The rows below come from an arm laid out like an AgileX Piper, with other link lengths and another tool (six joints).
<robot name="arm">
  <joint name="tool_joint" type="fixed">
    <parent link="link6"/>
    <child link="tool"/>
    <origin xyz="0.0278 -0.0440 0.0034" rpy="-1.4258 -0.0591 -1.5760"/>
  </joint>
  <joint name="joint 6" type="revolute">
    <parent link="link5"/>
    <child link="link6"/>
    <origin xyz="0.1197 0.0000 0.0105" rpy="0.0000 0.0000 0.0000"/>
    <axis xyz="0.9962 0 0.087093"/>
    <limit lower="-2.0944" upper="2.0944"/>
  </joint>
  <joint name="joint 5" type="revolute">
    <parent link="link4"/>
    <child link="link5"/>
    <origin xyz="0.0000 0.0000 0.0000" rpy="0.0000 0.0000 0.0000"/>
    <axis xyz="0 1 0"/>
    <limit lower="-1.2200" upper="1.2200"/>
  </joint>
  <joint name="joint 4" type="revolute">
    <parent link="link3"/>
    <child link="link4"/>
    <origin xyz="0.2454 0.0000 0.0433" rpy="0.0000 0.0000 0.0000"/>
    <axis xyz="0.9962 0 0.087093"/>
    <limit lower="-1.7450" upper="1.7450"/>
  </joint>
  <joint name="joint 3" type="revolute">
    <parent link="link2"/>
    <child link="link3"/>
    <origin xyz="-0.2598 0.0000 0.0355" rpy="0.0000 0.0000 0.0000"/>
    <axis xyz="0 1 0"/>
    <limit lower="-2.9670" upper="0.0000"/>
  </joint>
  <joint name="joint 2" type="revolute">
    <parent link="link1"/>
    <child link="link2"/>
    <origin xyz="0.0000 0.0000 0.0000" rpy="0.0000 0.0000 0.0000"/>
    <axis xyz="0 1 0"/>
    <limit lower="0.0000" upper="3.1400"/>
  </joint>
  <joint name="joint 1" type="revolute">
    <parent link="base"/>
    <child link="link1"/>
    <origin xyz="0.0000 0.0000 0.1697" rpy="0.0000 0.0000 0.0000"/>
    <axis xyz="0 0 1"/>
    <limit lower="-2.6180" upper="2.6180"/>
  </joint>
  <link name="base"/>
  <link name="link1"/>
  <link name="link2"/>
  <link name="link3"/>
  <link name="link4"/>
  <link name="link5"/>
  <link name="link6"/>
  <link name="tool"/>
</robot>
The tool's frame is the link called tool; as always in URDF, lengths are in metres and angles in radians.
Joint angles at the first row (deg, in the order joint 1, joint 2, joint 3, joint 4, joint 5, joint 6):
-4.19, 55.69, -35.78, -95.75, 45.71, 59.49
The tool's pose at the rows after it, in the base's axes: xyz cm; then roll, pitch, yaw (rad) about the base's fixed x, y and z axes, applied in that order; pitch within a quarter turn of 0, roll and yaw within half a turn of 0:
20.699 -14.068 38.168 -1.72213 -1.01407 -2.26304
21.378 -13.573 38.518 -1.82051 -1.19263 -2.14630
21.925 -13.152 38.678 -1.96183 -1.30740 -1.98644
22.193 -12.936 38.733 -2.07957 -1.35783 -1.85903
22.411 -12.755 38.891 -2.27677 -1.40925 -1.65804
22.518 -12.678 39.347 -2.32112 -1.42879 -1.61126
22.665 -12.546 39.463 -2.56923 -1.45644 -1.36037
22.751 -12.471 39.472 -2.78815 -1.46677 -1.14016
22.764 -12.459 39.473 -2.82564 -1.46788 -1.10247
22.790 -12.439 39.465 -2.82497 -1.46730 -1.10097
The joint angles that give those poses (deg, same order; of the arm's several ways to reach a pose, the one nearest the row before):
-4.20, 55.69, -35.78, -95.85, 45.62, 49.47
-4.19, 55.69, -35.78, -95.84, 45.15, 38.82
-4.19, 55.69, -35.78, -95.98, 44.50, 31.76
-4.19, 55.69, -35.78, -96.08, 44.14, 28.47
-4.20, 55.69, -35.95, -96.08, 44.15, 24.72
-4.20, 55.69, -36.67, -96.08, 44.15, 23.15
-4.19, 55.69, -36.78, -96.21, 44.15, 20.76
-4.19, 55.69, -36.78, -96.21, 44.15, 19.26
-4.19, 55.69, -36.78, -96.21, 44.15, 19.03
-4.19, 55.69, -36.78, -96.21, 44.02, 19.03

